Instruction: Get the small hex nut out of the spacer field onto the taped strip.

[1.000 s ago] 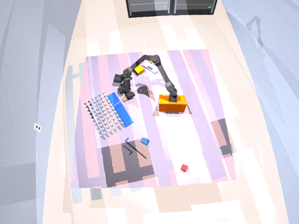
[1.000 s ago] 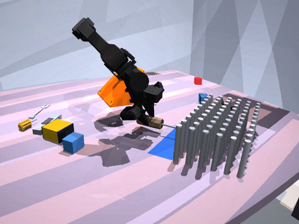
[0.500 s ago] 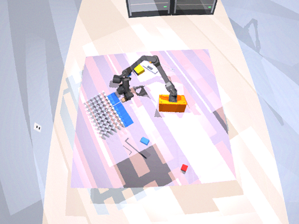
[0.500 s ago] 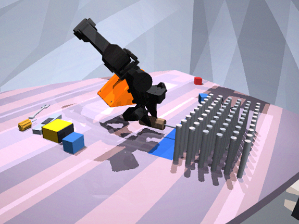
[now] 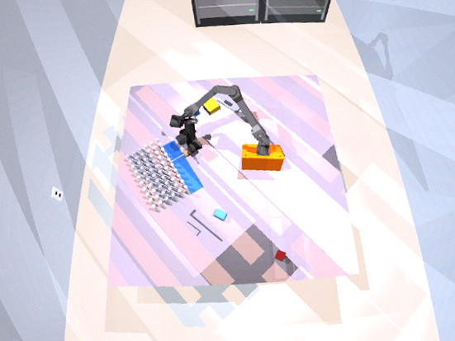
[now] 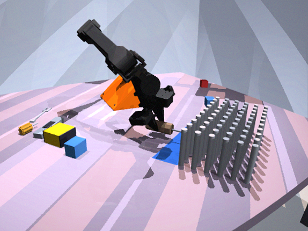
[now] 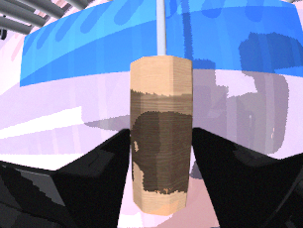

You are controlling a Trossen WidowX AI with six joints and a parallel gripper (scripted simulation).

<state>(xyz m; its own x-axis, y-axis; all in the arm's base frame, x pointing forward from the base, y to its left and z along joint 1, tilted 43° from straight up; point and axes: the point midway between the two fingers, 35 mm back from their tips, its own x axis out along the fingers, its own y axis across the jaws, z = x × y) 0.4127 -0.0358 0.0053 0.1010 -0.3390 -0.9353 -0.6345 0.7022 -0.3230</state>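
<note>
Now: gripper tip 40 mm short of the blue taped strip, 90 mm to the right of it and 30 mm above it. From my gripper tip the other things lie so: hook tool 80 mm ahead, 70 mm to the left; then red cube 550 mm behind, 520 mm to the left, 10 mm below; then yellow block 70 mm behind, 330 mm to the right, 10 mm below.
</note>
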